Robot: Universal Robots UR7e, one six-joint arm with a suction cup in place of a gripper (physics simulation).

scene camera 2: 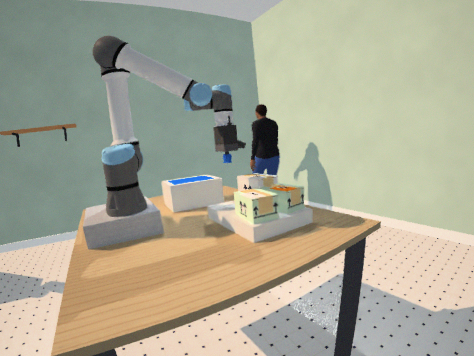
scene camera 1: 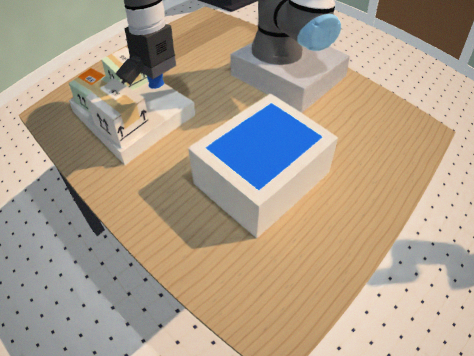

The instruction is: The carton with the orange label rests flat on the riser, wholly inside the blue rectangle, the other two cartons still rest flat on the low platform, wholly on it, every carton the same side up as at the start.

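Places are measured from the arm's base along level axes (x left, y back, z up), in metres.
Where they show: hand, tool point: (scene camera 2: 227, 162) (scene camera 1: 156, 83); arm's base, link origin: (scene camera 2: 127, 210) (scene camera 1: 277, 51).
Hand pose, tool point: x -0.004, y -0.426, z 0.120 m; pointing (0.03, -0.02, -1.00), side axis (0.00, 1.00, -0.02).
Each offset is from my tool point to the top centre of the thing. Level surfaces: height alone.
The carton with the orange label @(dx -0.267, dy -0.054, dz -0.080 m) (scene camera 1: 91, 77) (scene camera 2: 291, 200) rests flat on the low platform @(dx -0.193, dy +0.006, dz -0.155 m) (scene camera 1: 159, 136) (scene camera 2: 285, 226). A white carton @(dx -0.113, dy -0.061, dz -0.056 m) (scene camera 1: 107, 119) (scene camera 2: 246, 182) and a pale green carton @(dx -0.275, dy +0.063, dz -0.079 m) (scene camera 1: 111, 65) (scene camera 2: 257, 206) also rest flat there, close beside it. In scene camera 1 the tool partly hides the pale green carton. The riser @(dx +0.241, dy +0.085, dz -0.083 m) (scene camera 1: 225, 194) (scene camera 2: 196, 198) bears the blue rectangle @(dx +0.241, dy +0.085, dz -0.083 m) (scene camera 1: 265, 145) (scene camera 2: 191, 180), with no carton on it. My gripper (scene camera 1: 156, 82) (scene camera 2: 227, 159), a blue suction cup, is open, carries nothing and hangs above carton height, beside the cartons in scene camera 2.
The arm's grey base block (scene camera 1: 280, 80) (scene camera 2: 122, 230) stands on the wooden table @(dz -0.203 m) (scene camera 1: 300, 260) (scene camera 2: 165, 280), near the riser and the low platform. A person (scene camera 2: 265, 137) in a black top stands beyond the table.
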